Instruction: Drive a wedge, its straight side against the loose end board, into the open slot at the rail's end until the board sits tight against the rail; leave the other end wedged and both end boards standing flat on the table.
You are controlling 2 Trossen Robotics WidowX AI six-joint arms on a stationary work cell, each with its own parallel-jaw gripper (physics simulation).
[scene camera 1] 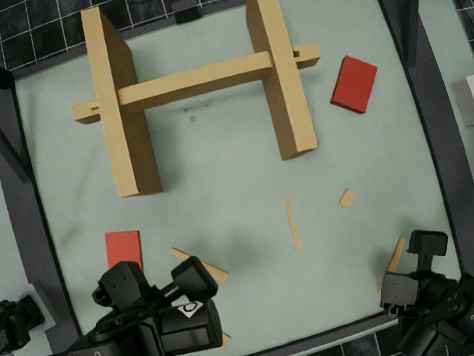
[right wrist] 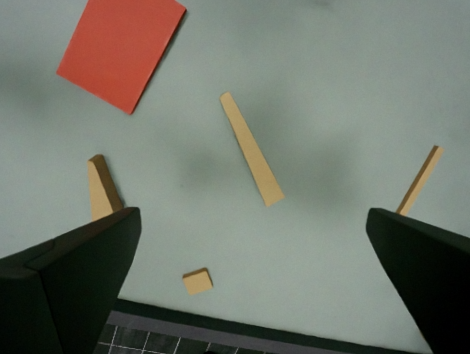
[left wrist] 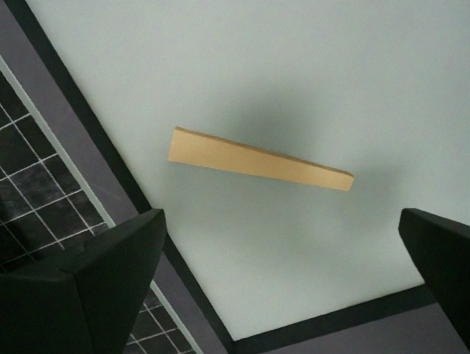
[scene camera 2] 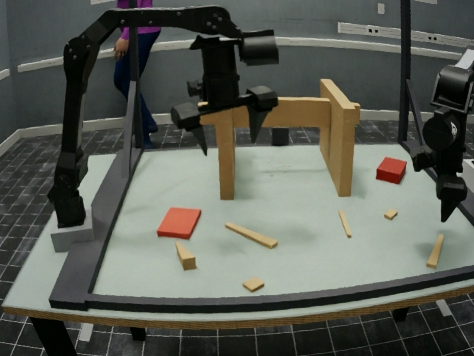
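The rail joins two upright end boards. At the picture-left board a wedge appears in the rail's end slot. Beyond the picture-right board the slot looks dark and open; any gap to the rail is too small to tell. My left gripper is open and empty above a tapered wedge lying on the table. My right gripper is open and empty, high above another long wedge.
A thick short wedge, a thin strip and small blocks lie about. A flat red block and a thicker one lie at either side. Dark frame bars edge the table.
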